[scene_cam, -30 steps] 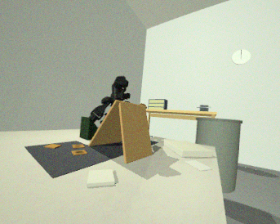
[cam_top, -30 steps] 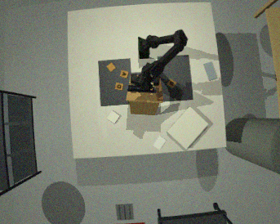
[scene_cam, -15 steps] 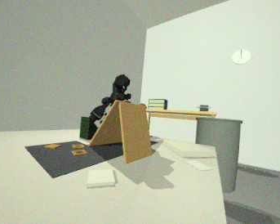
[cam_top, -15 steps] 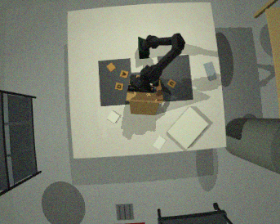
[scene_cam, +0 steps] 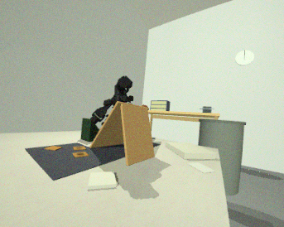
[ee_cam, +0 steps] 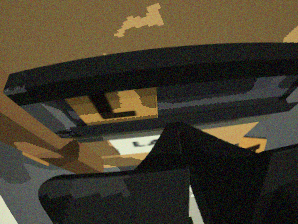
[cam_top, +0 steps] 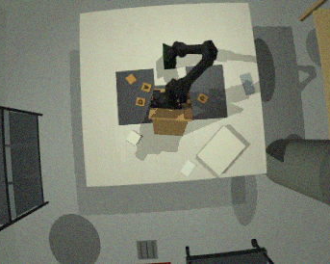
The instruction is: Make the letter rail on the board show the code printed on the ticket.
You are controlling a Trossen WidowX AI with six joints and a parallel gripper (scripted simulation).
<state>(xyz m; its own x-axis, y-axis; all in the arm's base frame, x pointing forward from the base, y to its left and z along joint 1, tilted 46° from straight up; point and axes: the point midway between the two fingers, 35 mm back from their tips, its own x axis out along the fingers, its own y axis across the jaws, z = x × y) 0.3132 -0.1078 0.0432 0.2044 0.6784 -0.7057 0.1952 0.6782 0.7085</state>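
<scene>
Now: gripper tip 4 cm past the white ticket, 3 cm to the right of it and 10 cm above it. Round my gripper tip: dark mat (12 cm behind, 3 cm to the left, 19 cm below); then white card (18 cm ahead, 27 cm to the right, 18 cm below); then white box (35 cm ahead, 32 cm to the left, 17 cm below).
</scene>
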